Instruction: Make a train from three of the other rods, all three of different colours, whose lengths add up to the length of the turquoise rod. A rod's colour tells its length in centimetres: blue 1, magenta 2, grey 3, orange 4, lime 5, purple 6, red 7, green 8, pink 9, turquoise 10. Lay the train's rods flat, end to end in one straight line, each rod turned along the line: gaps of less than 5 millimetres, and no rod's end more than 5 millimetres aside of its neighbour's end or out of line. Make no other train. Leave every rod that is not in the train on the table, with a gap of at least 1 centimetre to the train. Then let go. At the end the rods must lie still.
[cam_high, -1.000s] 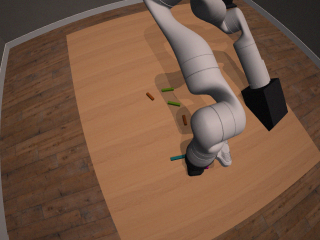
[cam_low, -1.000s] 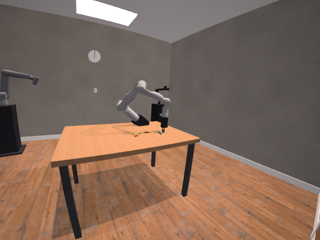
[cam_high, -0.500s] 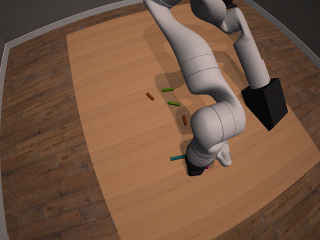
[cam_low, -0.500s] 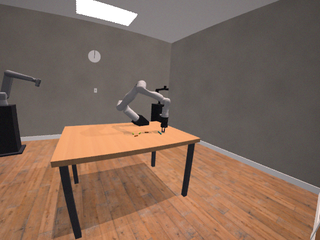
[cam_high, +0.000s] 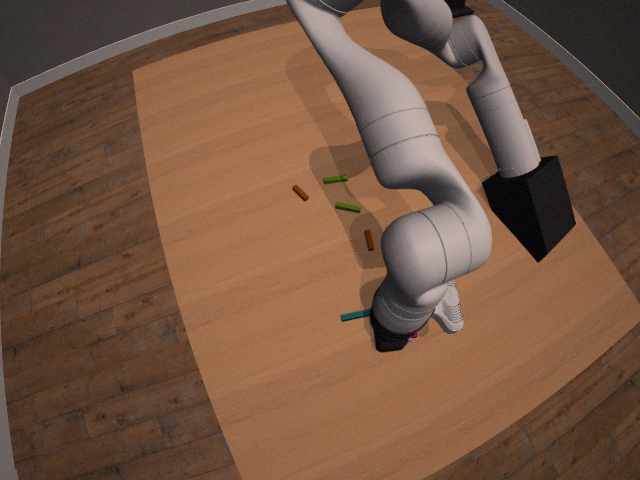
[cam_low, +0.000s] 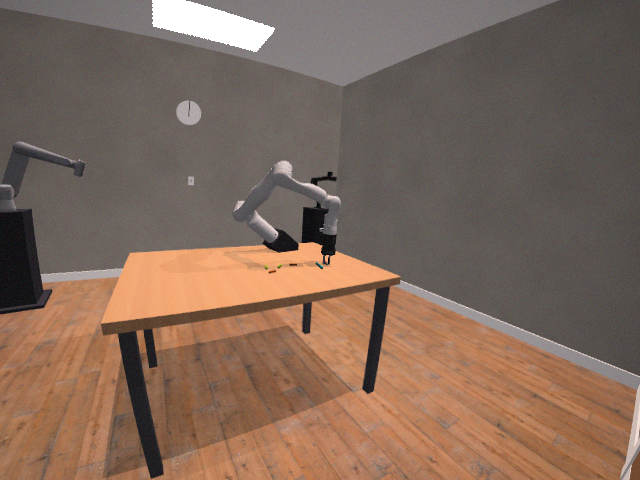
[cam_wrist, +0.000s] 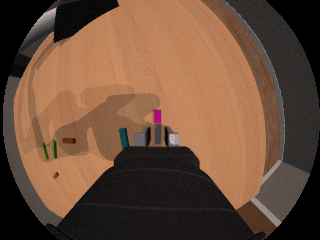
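Now: the grey rod 1 cm below my hand. The rest, counted from my hand: turquoise rod (6 cm to the right, 1 cm below, 1 cm ahead); then magenta rod (2 cm behind, 1 cm to the left, 1 cm below).
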